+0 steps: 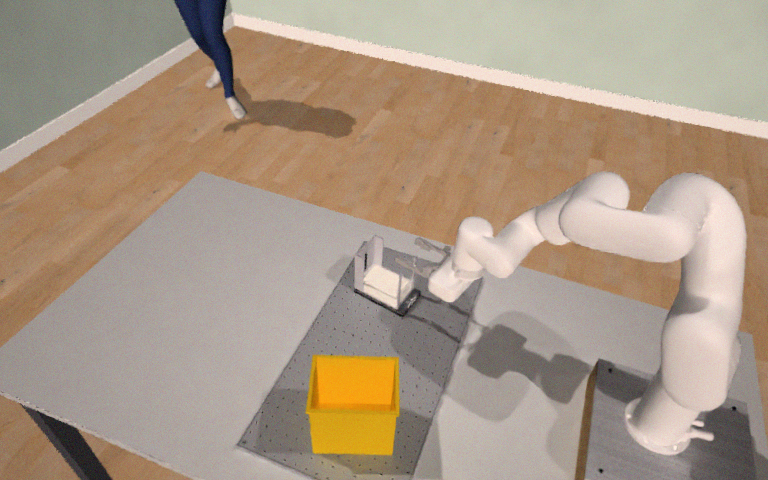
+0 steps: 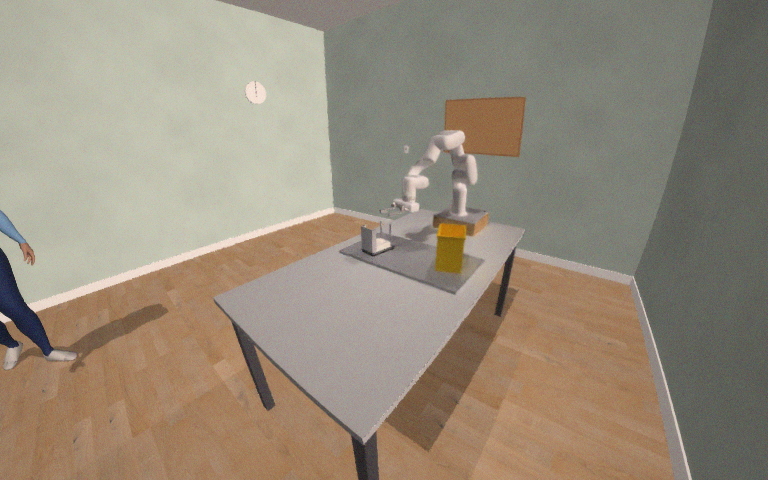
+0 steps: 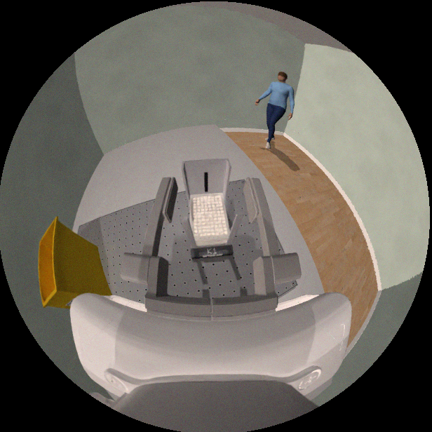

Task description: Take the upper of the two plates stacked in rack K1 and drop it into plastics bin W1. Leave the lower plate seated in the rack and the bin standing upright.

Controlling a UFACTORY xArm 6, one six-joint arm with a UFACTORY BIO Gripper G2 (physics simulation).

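Seen in the pictures: hand, tool point: [image 1: 413, 253] [image 2: 387, 212]; arm's base, link origin: [image 1: 655, 425] [image 2: 458, 213].
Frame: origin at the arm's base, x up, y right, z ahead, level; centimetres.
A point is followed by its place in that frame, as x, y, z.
Observation:
Rack K1 [image 1: 360, 275] @[-0.4, 23.8, 71.8] [image 2: 368, 239] @[0.5, 27.3, 72.6] [image 3: 212, 251] stands on the perforated board, with a tall slotted end wall and two thin posts. The white upper plate [image 1: 389, 277] @[-3.8, 28.3, 64.7] [image 3: 210, 217] lies in it, its wells facing up. The lower plate [image 1: 380, 295] @[-4.9, 22.3, 65.7] shows as a white band beneath it. The yellow bin W1 [image 1: 352, 433] @[0.7, -19.6, 60.9] [image 2: 450, 251] @[2.3, -16.1, 70.4] [image 3: 75, 265] stands upright on the same board. My gripper [image 1: 407, 252] @[11.8, 23.9, 58.2] [image 2: 386, 210] [image 3: 211, 181] is shut, its two fingers still a gap apart with nothing between them. It hangs above and beside the rack, on the robot's side, clear of the plates.
The grey perforated board [image 1: 317, 345] @[-8.3, 4.7, 77.4] [image 2: 407, 263] @[-8.4, 4.8, 71.7] lies on the table [image 1: 169, 316] @[-9.7, 3.8, 118.1] [image 2: 334, 316] @[-9.7, 10.3, 121.1]. The arm's base stands on a wood-edged block [image 1: 730, 447] @[0.7, -1.1, -13.7] [image 2: 478, 225] @[-4.2, -16.4, 6.4]. A person [image 1: 212, 45] [image 2: 19, 283] [image 3: 278, 100] is on the floor beyond the table.

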